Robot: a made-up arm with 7 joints. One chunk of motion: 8 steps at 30 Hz.
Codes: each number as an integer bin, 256 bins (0 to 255) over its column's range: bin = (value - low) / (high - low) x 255, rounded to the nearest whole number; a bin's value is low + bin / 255 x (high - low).
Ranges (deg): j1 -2..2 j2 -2..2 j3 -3..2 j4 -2..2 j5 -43..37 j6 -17..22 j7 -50..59
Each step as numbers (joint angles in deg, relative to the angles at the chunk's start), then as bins.
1 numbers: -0.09 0.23 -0.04 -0.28 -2.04 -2.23 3.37
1 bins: 122 142 151 110 131 97 125
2 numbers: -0.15 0.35 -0.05 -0.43 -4.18 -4.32 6.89
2 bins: 118 150 150 100 124 83 133
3 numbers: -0.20 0.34 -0.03 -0.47 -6.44 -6.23 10.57
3 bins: 115 149 151 98 117 70 142
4 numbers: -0.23 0.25 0.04 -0.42 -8.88 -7.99 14.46
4 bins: 113 143 155 101 109 59 151
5 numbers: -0.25 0.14 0.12 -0.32 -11.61 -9.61 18.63
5 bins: 112 136 159 107 100 48 161
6 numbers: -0.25 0.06 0.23 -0.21 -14.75 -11.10 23.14
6 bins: 112 131 165 114 90 39 171
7 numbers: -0.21 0.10 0.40 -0.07 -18.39 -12.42 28.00
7 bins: 114 134 173 123 78 30 182
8 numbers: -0.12 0.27 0.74 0.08 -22.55 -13.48 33.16
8 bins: 120 145 191 133 65 23 195
